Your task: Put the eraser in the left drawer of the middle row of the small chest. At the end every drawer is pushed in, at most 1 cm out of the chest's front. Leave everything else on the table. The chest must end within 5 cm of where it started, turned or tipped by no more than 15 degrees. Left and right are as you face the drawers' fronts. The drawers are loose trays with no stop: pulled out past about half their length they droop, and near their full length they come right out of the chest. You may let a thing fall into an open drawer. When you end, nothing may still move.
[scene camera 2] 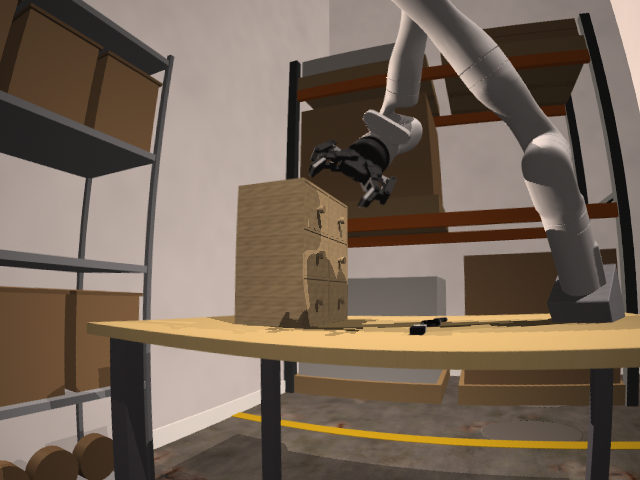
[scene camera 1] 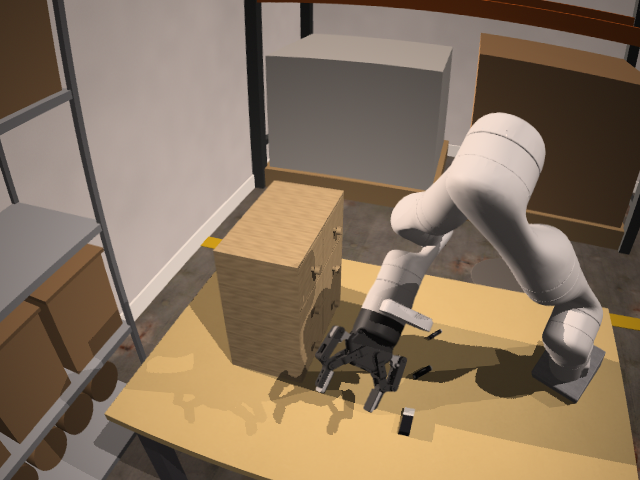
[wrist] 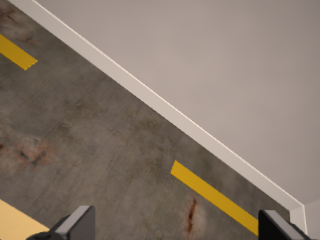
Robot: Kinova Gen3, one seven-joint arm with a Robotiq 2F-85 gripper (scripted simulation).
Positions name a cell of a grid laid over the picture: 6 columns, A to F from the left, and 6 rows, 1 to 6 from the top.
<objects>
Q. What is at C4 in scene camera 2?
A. A wooden chest.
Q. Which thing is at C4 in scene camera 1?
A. A wooden chest.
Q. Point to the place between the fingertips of the gripper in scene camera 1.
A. At D6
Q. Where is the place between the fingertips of the gripper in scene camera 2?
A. D3
</objects>
